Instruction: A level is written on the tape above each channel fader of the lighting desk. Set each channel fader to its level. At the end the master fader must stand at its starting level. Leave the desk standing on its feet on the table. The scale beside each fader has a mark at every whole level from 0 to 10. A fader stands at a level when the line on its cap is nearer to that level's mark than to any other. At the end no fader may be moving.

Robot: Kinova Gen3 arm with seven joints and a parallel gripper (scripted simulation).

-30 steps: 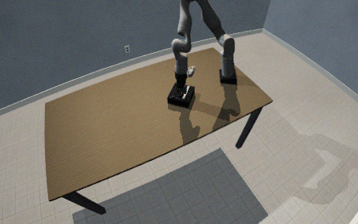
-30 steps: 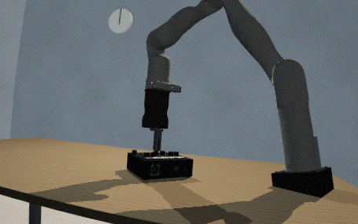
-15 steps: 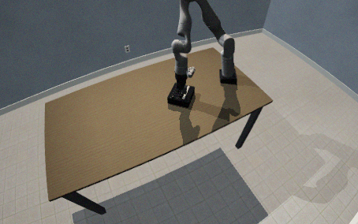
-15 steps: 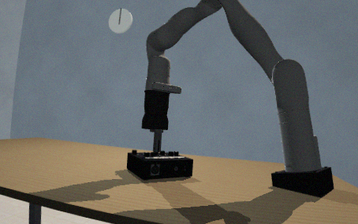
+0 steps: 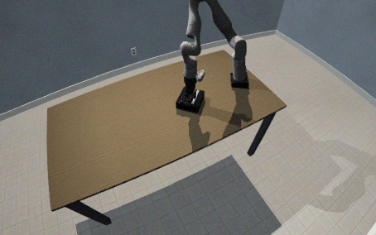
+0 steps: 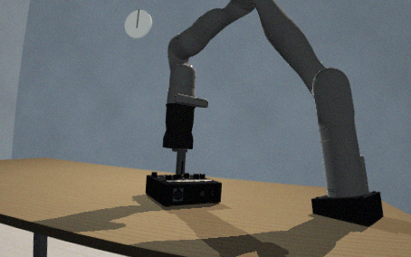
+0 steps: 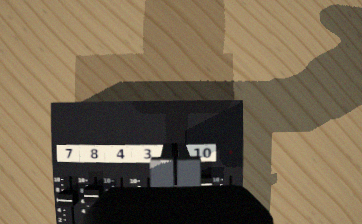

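The master fader cap is 70 mm ahead of my hand, 30 mm to the right of it and 30 mm below it.
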